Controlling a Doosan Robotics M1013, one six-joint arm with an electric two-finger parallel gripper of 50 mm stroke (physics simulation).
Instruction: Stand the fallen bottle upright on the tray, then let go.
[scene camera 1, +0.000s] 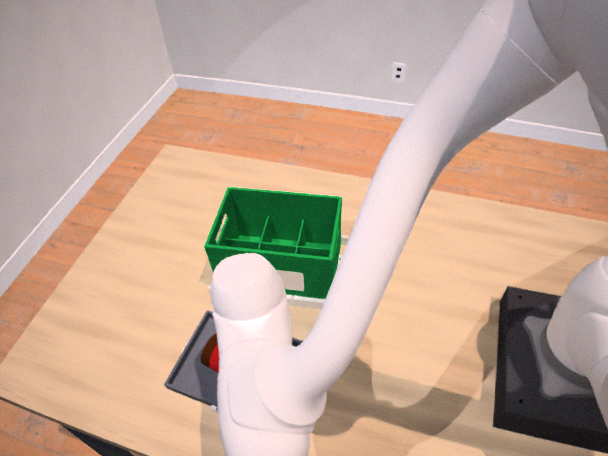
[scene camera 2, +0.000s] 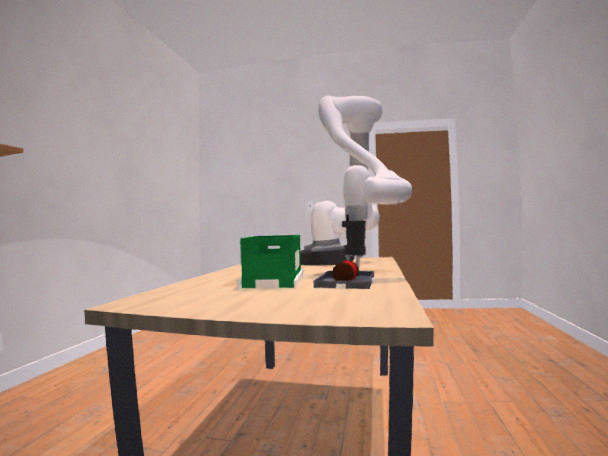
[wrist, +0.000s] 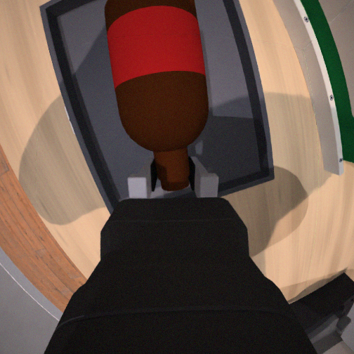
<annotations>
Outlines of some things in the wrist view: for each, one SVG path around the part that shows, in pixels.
My gripper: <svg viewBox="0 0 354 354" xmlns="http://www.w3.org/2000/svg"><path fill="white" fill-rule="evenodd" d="M280 289L273 281L261 273L261 270L259 270L249 256L247 227L230 202L223 197L217 197L218 176L216 173L208 173L196 156L188 156L190 168L188 180L191 190L195 190L196 197L150 198L150 193L155 190L157 181L154 157L147 157L138 173L131 173L128 176L129 198L122 199L117 203L100 230L100 261L86 282L72 294L44 350L44 354L317 354Z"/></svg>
A brown bottle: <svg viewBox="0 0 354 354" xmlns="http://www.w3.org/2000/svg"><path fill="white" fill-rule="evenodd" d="M107 0L104 6L107 46L122 126L135 143L153 152L157 178L163 190L174 191L186 188L189 185L188 176L190 175L187 146L202 132L209 113L206 74L195 0Z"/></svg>
</annotations>
